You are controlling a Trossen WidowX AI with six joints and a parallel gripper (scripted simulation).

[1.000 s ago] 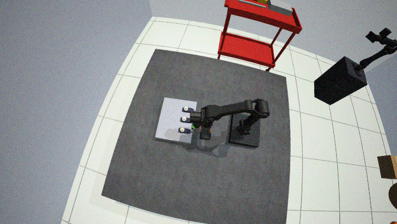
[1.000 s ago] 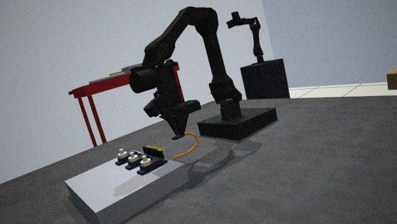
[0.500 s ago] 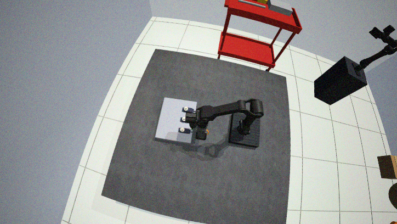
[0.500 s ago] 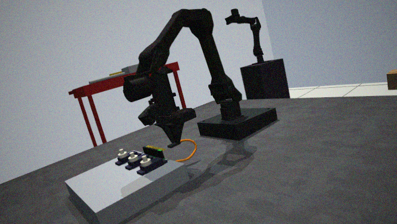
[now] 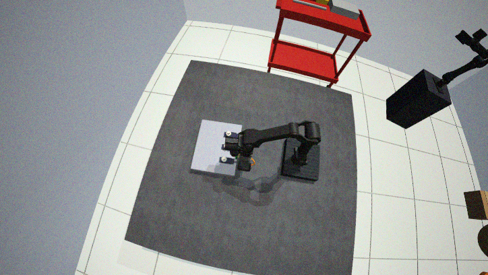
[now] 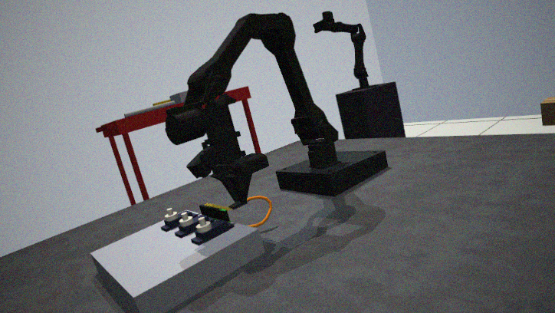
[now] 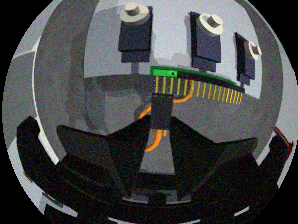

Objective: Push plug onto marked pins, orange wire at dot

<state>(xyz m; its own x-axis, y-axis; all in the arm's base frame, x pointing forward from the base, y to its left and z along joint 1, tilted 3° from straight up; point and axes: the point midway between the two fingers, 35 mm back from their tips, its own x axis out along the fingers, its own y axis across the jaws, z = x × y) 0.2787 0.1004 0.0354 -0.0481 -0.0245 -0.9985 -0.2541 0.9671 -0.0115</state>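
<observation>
Right now my gripper tip is 40 mm short of the green mark and 10 mm to the right of it. From my gripper tip the other things lie so: holder block (210 mm ahead, 50 mm below, 10 mm to the left).
</observation>
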